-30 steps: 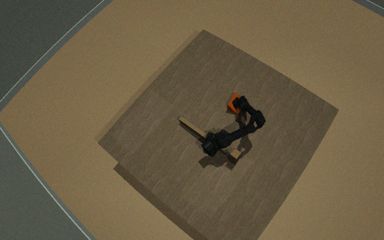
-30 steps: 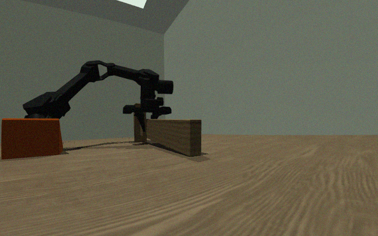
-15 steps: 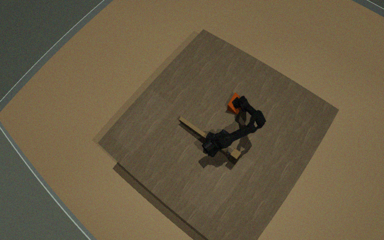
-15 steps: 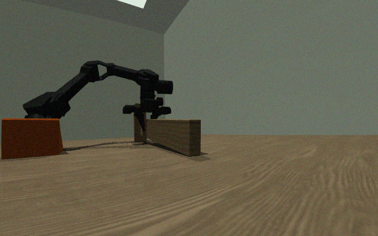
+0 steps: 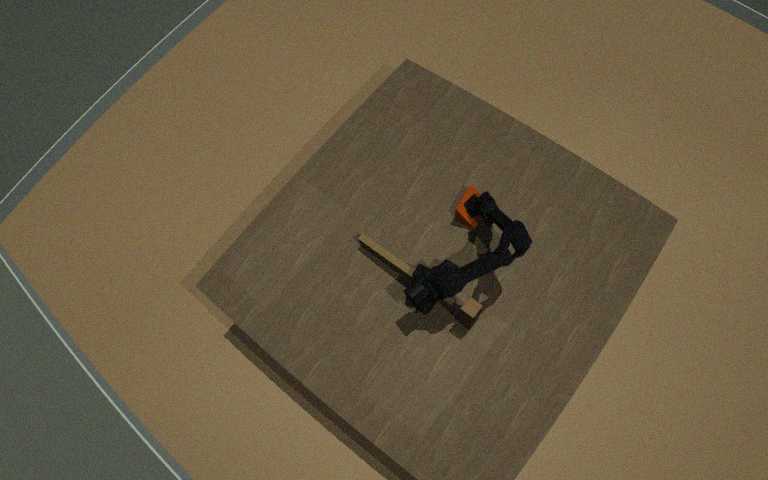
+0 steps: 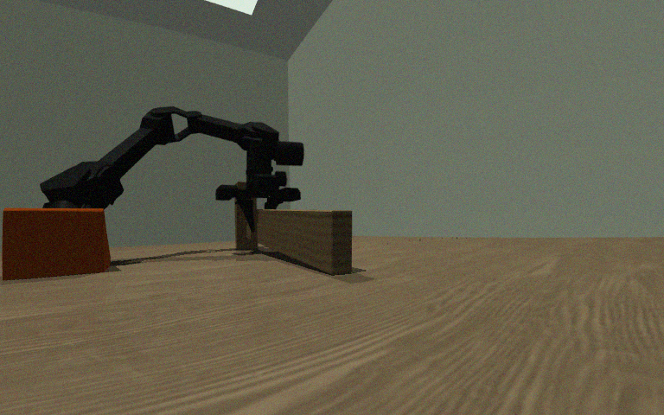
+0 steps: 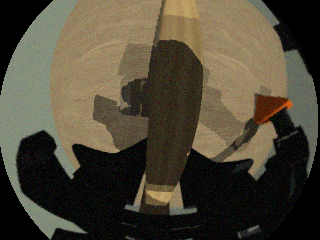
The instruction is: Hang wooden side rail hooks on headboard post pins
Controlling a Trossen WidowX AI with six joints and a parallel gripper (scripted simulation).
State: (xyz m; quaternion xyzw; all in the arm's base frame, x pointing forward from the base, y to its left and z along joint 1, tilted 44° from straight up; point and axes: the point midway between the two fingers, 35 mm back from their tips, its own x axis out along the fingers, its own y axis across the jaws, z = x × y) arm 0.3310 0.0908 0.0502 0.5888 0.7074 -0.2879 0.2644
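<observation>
The headboard post lies 10 mm behind my gripper tip, 130 mm to the left of it and 40 mm above it.
</observation>
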